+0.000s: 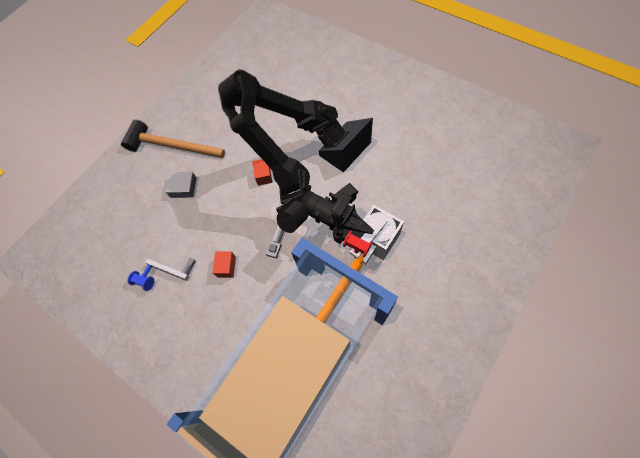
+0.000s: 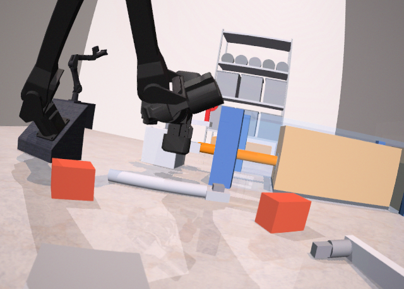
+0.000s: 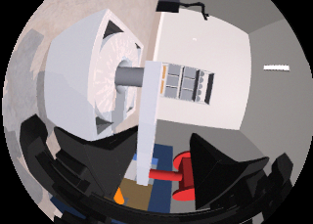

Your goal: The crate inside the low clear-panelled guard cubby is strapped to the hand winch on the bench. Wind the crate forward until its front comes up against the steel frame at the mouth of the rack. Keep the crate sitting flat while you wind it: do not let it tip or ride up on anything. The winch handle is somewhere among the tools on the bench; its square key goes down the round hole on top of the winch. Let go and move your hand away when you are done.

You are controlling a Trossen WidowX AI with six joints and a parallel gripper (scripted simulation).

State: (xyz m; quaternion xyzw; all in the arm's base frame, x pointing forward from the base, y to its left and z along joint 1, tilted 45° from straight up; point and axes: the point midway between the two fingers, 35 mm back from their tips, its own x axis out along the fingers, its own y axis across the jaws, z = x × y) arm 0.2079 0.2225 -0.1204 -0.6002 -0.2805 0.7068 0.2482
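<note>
My gripper tip is now 1 cm to the left of the crank handle, 1 cm short of it and 1 cm above it. Round my gripper tip: frame 11 cm ahead, 3 cm below, 1 cm to the left; then red knob 5 cm ahead, 2 cm above, 1 cm to the right; then grey winch 10 cm below, 6 cm behind, 2 cm to the right.
</note>
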